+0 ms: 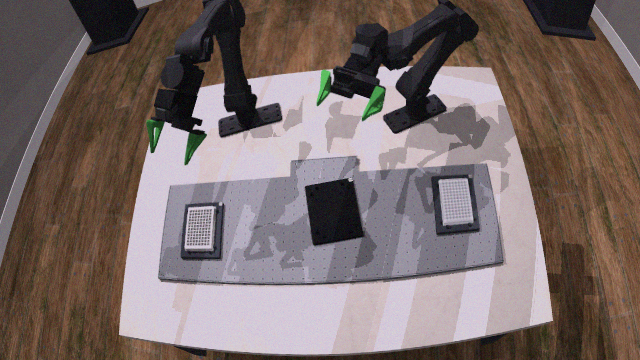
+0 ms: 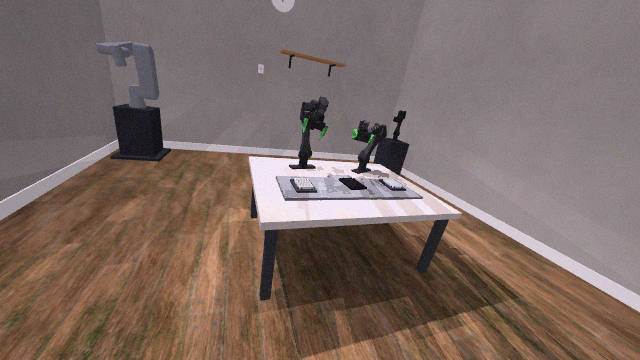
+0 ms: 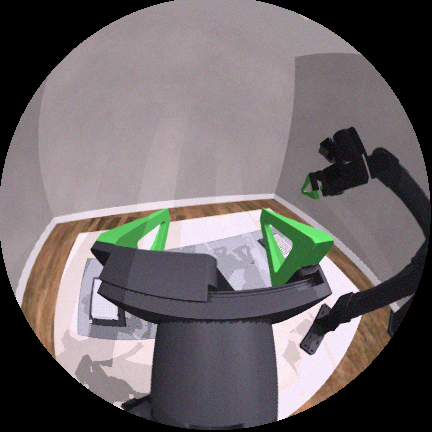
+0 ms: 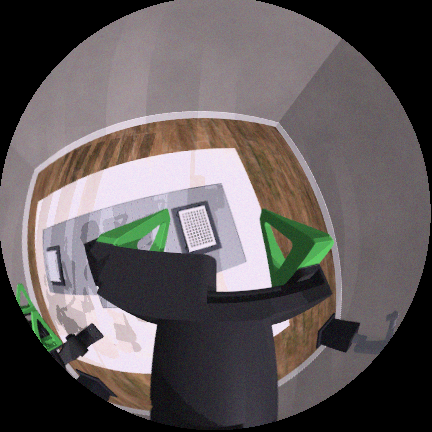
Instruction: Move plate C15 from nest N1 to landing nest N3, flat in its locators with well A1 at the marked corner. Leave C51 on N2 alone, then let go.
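A white plate with a dark-holed grid (image 1: 200, 229) (image 2: 303, 183) (image 4: 197, 228) sits flat in the left dark nest (image 1: 200, 255). A paler white plate (image 1: 455, 201) (image 2: 393, 184) (image 3: 104, 300) sits in the right dark nest (image 1: 457, 230). A black nest (image 1: 334, 212) (image 2: 353, 183) between them bears no plate; a small white mark shows at its upper right corner. Plate and nest labels are not legible. My left gripper (image 1: 341, 111) (image 2: 363, 138) (image 3: 214, 213) is open and empty, raised behind the nests. My right gripper (image 1: 170, 157) (image 2: 313, 134) (image 4: 214, 213) is open and empty, raised behind the left nest.
A grey perforated board (image 1: 270, 260) lies under the nests on the white table (image 1: 280, 315). The arm bases (image 1: 270, 114) (image 1: 432, 106) stand behind the board. A grey robot on a black pedestal (image 2: 138, 132) stands far off, and a wooden shelf (image 2: 312, 58) hangs on the wall.
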